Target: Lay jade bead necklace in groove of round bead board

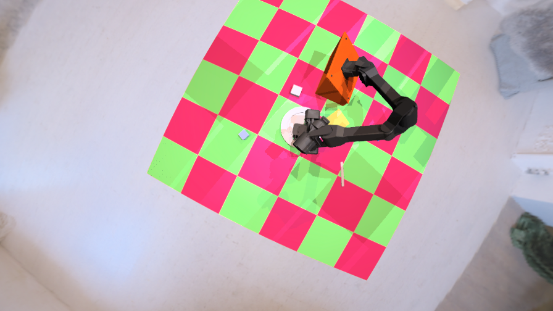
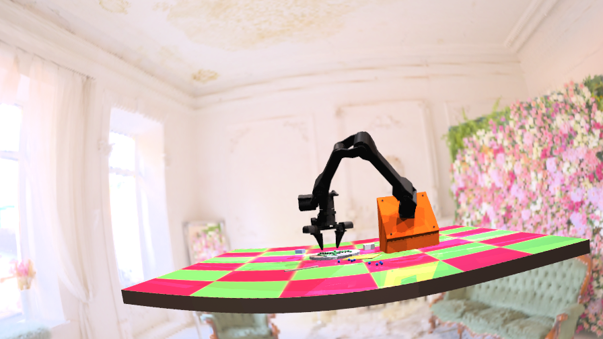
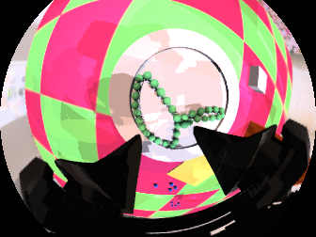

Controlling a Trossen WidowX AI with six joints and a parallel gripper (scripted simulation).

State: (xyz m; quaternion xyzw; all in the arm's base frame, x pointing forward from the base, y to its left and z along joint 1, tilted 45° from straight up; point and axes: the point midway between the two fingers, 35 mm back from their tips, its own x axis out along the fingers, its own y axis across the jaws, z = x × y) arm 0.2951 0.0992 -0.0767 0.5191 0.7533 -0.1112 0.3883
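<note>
My gripper tip is 1 cm past the round bead board, 4 cm to the left of it and 2 cm above it. Also, from my gripper tip: white cube 15 cm behind, 15 cm to the right, 2 cm below; then thin white stick 7 cm ahead, 25 cm to the left, 3 cm below; then yellow patch 12 cm behind, 9 cm to the left, 3 cm below.
</note>
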